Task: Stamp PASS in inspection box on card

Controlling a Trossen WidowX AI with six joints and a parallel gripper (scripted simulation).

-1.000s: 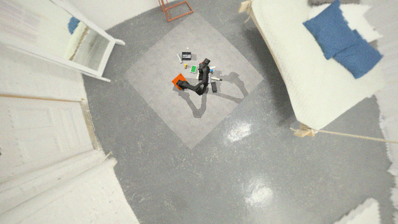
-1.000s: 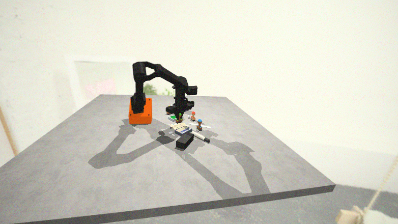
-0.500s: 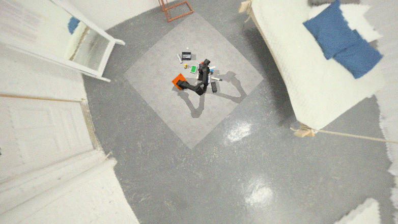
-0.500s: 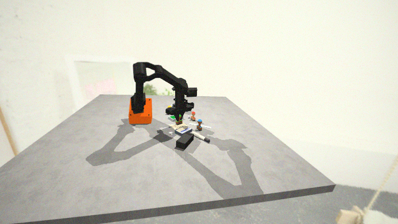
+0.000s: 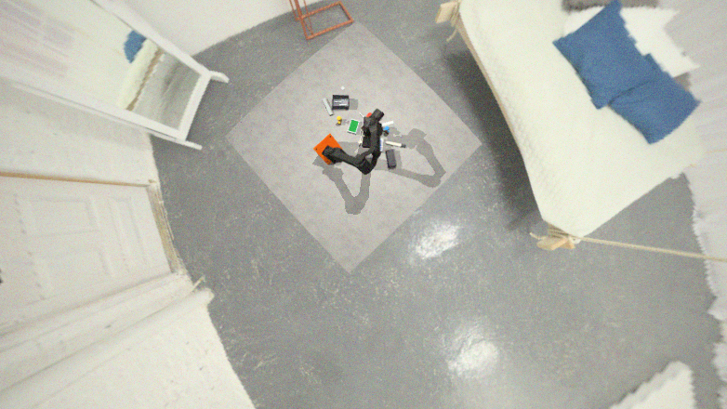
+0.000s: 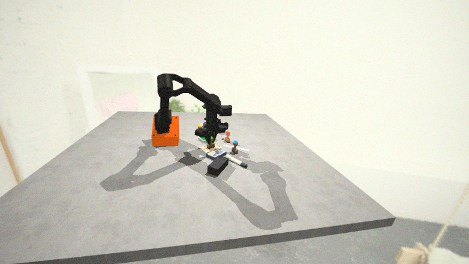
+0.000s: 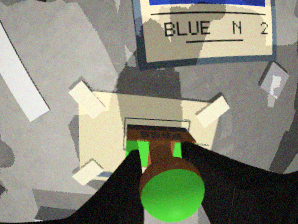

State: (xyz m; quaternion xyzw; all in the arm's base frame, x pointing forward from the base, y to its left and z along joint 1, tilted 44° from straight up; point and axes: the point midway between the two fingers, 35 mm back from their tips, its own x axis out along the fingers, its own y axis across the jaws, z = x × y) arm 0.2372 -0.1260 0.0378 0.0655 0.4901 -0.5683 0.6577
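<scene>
The cream card lies 10 mm to the left of my gripper tip and 30 mm below it. The rest, counted from my gripper tip: blue-labelled pad box (10 mm ahead, 80 mm to the right, 20 mm below); then blue-knobbed stamp (120 mm ahead, 70 mm to the right, 10 mm below); then green ink pad (10 mm ahead, 120 mm to the left, 20 mm below).
</scene>
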